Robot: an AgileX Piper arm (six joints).
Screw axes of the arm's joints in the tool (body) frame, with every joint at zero. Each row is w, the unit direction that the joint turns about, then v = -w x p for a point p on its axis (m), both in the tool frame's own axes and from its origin. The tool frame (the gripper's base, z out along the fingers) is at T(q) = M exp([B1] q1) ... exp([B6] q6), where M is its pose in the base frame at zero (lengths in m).
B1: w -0.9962 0 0.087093 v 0.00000 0.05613 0.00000
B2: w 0 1 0 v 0.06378 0.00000 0.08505
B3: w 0 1 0 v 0.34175 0.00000 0.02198
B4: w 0 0 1 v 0.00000 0.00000 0.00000
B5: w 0 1 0 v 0.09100 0.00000 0.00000
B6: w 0 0 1 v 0.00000 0.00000 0.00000
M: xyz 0.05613 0.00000 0.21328 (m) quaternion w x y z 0.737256 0 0.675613 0
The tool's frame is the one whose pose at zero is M.
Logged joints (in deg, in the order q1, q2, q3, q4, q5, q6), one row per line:
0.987, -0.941, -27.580, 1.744, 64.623, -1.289
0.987, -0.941, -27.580, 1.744, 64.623, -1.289
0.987, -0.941, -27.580, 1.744, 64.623, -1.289
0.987, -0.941, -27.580, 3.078, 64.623, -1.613
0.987, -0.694, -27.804, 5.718, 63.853, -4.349
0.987, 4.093, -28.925, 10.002, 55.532, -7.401
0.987, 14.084, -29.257, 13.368, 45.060, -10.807
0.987, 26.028, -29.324, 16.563, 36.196, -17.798
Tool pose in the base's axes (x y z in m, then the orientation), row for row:
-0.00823, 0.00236, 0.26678, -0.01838, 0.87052, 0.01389, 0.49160
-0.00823, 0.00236, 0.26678, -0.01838, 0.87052, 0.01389, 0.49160
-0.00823, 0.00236, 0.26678, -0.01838, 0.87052, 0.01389, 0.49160
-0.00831, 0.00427, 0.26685, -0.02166, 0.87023, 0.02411, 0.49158
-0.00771, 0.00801, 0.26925, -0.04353, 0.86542, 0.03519, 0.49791
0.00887, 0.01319, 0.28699, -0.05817, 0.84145, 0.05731, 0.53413
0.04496, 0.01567, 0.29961, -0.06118, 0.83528, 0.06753, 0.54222
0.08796, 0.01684, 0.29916, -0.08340, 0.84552, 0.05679, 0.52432
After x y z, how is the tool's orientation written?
As a quaternion, x y z w.
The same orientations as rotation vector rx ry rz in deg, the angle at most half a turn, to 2 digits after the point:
-2.56, 121.07, 1.93
-2.56, 121.07, 1.93
-2.56, 121.07, 1.93
-3.01, 121.03, 3.35
-6.04, 120.03, 4.88
-7.94, 114.89, 7.83
-8.32, 113.66, 9.19
-11.44, 115.93, 7.79

